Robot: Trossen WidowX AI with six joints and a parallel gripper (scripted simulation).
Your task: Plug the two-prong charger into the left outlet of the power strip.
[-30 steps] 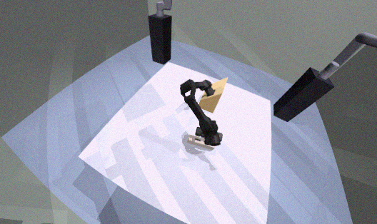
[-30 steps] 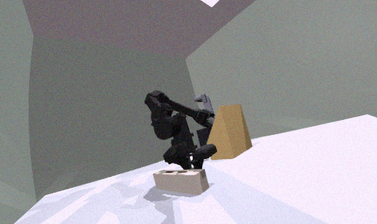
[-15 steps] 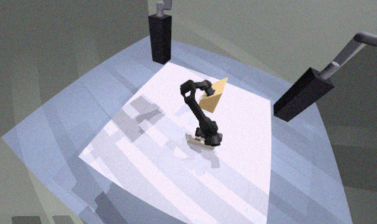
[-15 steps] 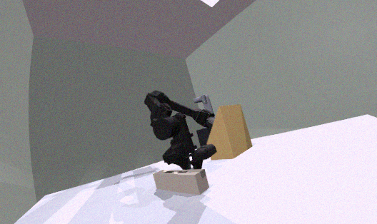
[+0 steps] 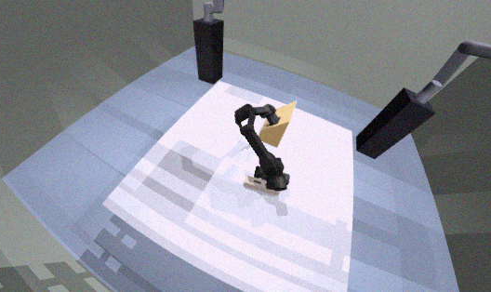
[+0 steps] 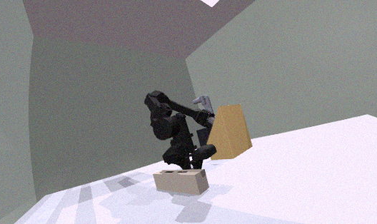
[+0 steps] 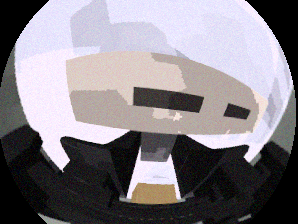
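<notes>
Now: gripper tip 2 cm short of the dark two-prong charger and 1 cm below it.
</notes>
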